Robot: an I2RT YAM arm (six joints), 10 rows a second.
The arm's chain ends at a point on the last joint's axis. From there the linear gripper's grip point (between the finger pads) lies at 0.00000 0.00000 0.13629 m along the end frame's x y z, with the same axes.
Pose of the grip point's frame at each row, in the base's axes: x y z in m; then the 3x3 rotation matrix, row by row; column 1 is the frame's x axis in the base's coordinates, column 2 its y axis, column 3 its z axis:
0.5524, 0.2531, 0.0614; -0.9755, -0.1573, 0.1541; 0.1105, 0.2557, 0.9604; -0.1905, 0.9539, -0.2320
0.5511, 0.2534, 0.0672; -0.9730, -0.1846, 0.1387; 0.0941, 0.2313, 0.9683; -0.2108, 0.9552, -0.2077
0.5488, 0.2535, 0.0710; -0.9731, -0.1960, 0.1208; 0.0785, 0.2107, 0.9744; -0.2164, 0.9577, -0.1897
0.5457, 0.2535, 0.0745; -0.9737, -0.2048, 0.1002; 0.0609, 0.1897, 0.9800; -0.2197, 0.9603, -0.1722
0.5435, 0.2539, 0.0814; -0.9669, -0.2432, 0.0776; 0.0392, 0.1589, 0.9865; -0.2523, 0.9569, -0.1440
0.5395, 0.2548, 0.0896; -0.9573, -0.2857, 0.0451; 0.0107, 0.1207, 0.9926; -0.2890, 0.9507, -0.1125
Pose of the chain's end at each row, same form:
0.5314, 0.1222, 0.0930; -0.9755, -0.1573, 0.1541; 0.1105, 0.2557, 0.9604; -0.1905, 0.9539, -0.2320
0.5322, 0.1214, 0.0955; -0.9730, -0.1846, 0.1387; 0.0941, 0.2313, 0.9683; -0.2108, 0.9552, -0.2077
0.5323, 0.1207, 0.0969; -0.9731, -0.1960, 0.1208; 0.0785, 0.2107, 0.9744; -0.2164, 0.9577, -0.1897
0.5320, 0.1199, 0.0980; -0.9737, -0.2048, 0.1002; 0.0609, 0.1897, 0.9800; -0.2197, 0.9603, -0.1722
0.5329, 0.1194, 0.1010; -0.9669, -0.2432, 0.0776; 0.0392, 0.1589, 0.9865; -0.2523, 0.9569, -0.1440
0.5334, 0.1195, 0.1049; -0.9573, -0.2857, 0.0451; 0.0107, 0.1207, 0.9926; -0.2890, 0.9507, -0.1125

